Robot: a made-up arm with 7 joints.
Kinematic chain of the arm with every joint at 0, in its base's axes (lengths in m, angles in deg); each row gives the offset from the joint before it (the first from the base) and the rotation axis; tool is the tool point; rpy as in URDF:
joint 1: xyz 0 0 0.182 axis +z
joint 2: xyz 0 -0.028 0.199 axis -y
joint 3: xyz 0 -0.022 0.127 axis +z
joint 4: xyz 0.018 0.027 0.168 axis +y
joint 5: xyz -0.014 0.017 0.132 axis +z
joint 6: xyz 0 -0.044 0.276 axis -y
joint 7: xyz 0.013 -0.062 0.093 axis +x
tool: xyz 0 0 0 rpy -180 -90 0
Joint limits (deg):
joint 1: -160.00..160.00
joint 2: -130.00..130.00
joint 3: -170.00..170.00
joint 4: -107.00..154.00
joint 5: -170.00..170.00
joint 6: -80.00..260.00
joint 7: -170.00..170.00
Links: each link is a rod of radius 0.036 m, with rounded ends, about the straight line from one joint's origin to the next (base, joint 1, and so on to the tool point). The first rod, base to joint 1, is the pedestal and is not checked.
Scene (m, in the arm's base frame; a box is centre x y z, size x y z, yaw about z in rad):
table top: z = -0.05
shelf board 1: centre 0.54 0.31 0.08 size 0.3 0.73 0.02 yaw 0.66
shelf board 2: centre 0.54 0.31 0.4 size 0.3 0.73 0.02 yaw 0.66
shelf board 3: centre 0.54 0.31 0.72 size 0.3 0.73 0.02 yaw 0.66
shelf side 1: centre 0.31 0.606 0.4 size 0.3 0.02 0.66 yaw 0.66
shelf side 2: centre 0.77 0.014 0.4 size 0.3 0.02 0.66 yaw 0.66
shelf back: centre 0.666 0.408 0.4 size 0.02 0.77 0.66 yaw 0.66
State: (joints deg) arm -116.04 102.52 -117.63 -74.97 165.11 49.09 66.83
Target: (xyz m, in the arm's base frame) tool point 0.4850 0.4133 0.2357
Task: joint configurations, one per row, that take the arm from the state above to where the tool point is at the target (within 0.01 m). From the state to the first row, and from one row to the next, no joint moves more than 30 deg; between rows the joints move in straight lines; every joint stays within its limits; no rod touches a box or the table.
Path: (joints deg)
1: -112.28 99.75 -113.93 -82.98 166.33 78.33 66.83
2: -108.53 96.98 -110.24 -90.98 167.56 107.58 66.83
3: -104.77 94.21 -106.54 -98.99 168.78 136.82 66.83
4: -101.01 91.44 -102.84 -107.00 170.00 166.07 66.83
5: -88.03 110.72 -80.92 -107.00 170.00 177.92 66.83
6: -75.05 130.00 -59.00 -107.00 170.00 189.77 66.83
7: -82.33 129.54 -68.44 -99.67 168.17 162.48 66.83
8: -89.61 129.08 -77.87 -92.33 166.34 135.18 66.83
9: -96.89 128.62 -87.30 -85.00 164.50 107.89 66.83
10: -104.17 128.17 -96.74 -77.67 162.67 80.60 66.83
11: -111.45 127.71 -106.17 -70.33 160.84 53.30 66.83

